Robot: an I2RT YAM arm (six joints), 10 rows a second.
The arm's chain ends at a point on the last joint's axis. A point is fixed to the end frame.
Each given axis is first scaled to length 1.
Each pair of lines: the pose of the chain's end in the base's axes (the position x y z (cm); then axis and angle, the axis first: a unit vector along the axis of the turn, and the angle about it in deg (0 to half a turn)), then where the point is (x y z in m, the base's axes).
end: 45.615, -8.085, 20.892, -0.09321, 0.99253, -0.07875, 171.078
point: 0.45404 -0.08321 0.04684
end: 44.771, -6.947, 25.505, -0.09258, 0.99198, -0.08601, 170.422
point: 0.44768 -0.07397 0.09300
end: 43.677, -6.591, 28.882, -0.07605, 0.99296, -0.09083, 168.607
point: 0.44226 -0.07109 0.12688
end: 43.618, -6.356, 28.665, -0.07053, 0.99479, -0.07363, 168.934
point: 0.44041 -0.06314 0.12459
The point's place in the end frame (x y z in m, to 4 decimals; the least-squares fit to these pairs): 0.0251 0.0256 0.1581
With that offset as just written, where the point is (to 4 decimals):
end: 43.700, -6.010, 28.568, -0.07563, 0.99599, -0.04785, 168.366
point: 0.4420 -0.0514 0.1239
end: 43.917, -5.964, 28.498, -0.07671, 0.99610, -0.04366, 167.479
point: 0.4465 -0.0494 0.1234
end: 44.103, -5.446, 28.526, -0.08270, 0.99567, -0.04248, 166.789
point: 0.4501 -0.0438 0.1237
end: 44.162, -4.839, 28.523, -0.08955, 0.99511, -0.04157, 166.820
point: 0.4504 -0.0376 0.1237
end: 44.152, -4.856, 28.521, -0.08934, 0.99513, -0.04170, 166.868
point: 0.4501 -0.0378 0.1237
